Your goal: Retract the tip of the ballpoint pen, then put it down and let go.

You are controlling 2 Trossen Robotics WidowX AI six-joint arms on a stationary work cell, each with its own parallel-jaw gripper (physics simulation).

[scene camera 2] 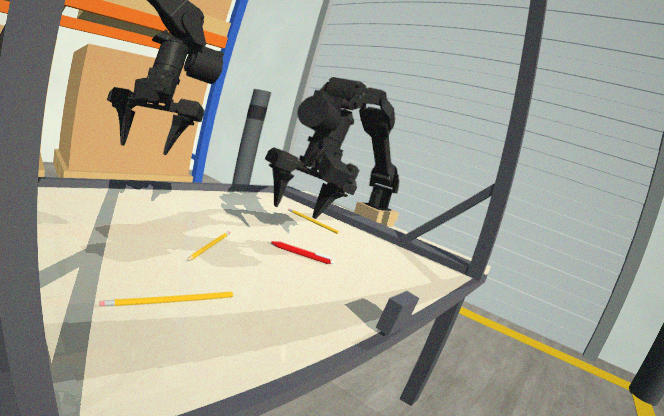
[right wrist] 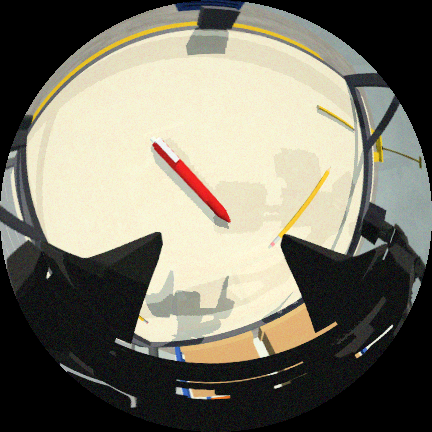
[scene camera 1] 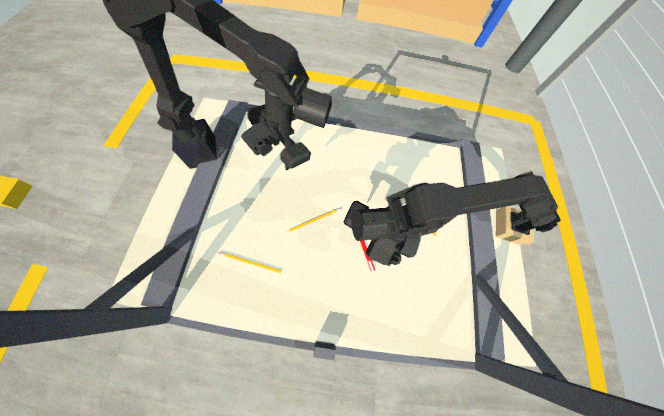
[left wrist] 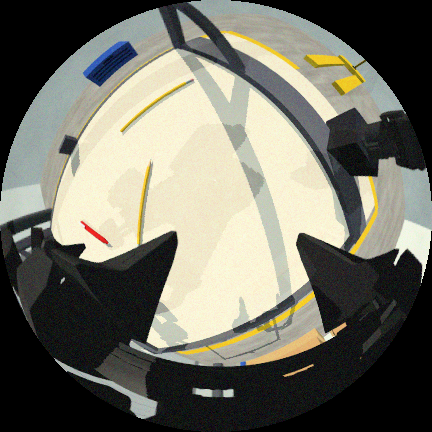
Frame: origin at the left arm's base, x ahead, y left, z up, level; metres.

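Seen in the pictures: left gripper, between the fingertips: (scene camera 2: 143, 150) (scene camera 1: 277, 157) (left wrist: 240, 238); right gripper, between the fingertips: (scene camera 2: 295, 212) (right wrist: 224, 240) (left wrist: 80, 249); left arm's base, origin of its link: (right wrist: 380, 227) (scene camera 1: 188, 133) (left wrist: 368, 140); right arm's base, origin of its link: (scene camera 2: 378, 207) (scene camera 1: 519, 223).
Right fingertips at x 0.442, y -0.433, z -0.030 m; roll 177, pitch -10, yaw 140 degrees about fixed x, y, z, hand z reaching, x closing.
Pixels of each thing's top centre, then the offset from my right fingertips to it. Level surfaces: height alone.
- red ballpoint pen, centre of its top: (right wrist: 194, 183) (scene camera 2: 302, 247) (left wrist: 89, 232) (scene camera 1: 366, 250) dx -0.007, dy -0.032, dz -0.061 m
- cream table, height of its surface: dz -0.077 m
- yellow pencil, centre of its top: (right wrist: 309, 202) (scene camera 2: 210, 242) (left wrist: 139, 207) (scene camera 1: 313, 219) dx -0.130, dy +0.102, dz -0.068 m
- third pencil, centre of its top: (scene camera 2: 312, 219) dx +0.266, dy +0.040, dz -0.070 m
The red ballpoint pen (scene camera 1: 367, 254) (scene camera 2: 300, 252) (left wrist: 96, 234) (right wrist: 195, 181) lies flat on the cream table (scene camera 1: 390, 305) (scene camera 2: 280, 282). In the right wrist view its white clip and button end point to the upper left and its tapered tip end to the lower right; whether the writing point is out is too small to tell. My right gripper (scene camera 2: 296, 211) (right wrist: 224, 240) is open and empty, above the table close to the pen. My left gripper (scene camera 2: 145, 149) (left wrist: 240, 238) is open and empty, high above the table, well away from the pen.
One yellow pencil (scene camera 1: 315, 220) (scene camera 2: 209, 246) (left wrist: 145, 200) (right wrist: 306, 202) lies near the pen. Another pencil (scene camera 1: 252, 262) (scene camera 2: 167, 299) (left wrist: 155, 104) lies farther left in scene camera 1. A third pencil (scene camera 2: 314, 221) lies beyond the pen in scene camera 2. A dark frame edges the table.
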